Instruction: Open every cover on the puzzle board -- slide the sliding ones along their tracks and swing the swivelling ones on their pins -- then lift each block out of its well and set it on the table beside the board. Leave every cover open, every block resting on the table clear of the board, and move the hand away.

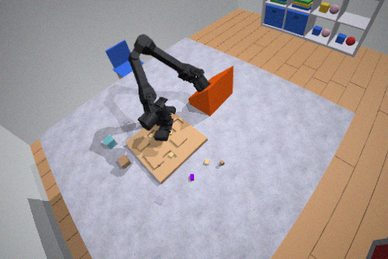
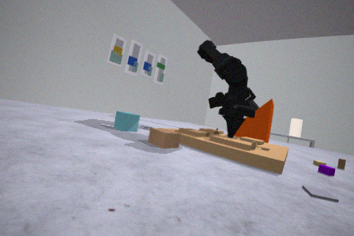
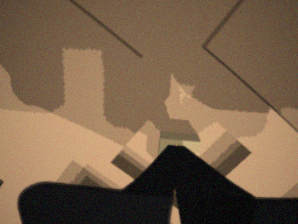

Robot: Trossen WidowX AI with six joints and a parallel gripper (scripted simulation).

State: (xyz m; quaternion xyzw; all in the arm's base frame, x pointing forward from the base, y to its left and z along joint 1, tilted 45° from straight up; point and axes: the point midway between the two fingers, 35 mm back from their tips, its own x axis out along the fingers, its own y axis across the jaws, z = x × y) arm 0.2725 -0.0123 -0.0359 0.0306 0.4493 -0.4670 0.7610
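The tan puzzle board lies 5 cm ahead of my gripper tip and 1 cm to the left of it. The rest, counted from my gripper tip: cyan block 27 cm ahead, 17 cm to the right; small brown block 8 cm behind, 29 cm to the left, 1 cm below; purple block 6 cm ahead, 25 cm to the left, 1 cm below.
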